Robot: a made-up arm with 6 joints. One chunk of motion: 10 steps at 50 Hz.
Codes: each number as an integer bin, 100 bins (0 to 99) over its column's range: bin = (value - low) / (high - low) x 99, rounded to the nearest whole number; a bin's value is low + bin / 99 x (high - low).
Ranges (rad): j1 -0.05..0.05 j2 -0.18..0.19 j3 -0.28..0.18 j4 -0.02..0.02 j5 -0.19..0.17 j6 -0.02..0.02
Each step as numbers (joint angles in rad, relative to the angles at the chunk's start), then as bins.
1 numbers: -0.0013 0.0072 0.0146 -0.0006 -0.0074 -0.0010
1 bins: 48 50 63 48 50 47
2 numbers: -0.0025 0.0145 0.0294 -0.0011 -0.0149 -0.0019
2 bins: 47 52 67 47 48 45
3 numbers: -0.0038 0.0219 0.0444 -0.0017 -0.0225 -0.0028
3 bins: 46 54 70 45 46 43
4 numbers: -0.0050 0.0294 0.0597 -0.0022 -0.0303 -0.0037
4 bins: 45 56 73 44 44 40
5 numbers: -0.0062 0.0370 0.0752 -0.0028 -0.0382 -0.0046
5 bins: 43 58 76 43 42 38
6 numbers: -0.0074 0.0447 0.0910 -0.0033 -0.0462 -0.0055
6 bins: 42 60 80 41 40 36
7 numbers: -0.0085 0.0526 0.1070 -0.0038 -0.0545 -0.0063
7 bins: 41 62 83 40 37 34
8 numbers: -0.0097 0.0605 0.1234 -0.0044 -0.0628 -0.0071
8 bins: 40 64 87 39 35 32
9 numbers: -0.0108 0.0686 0.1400 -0.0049 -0.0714 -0.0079
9 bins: 39 67 90 37 33 30
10 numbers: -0.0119 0.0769 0.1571 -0.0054 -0.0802 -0.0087
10 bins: 38 69 94 36 30 28
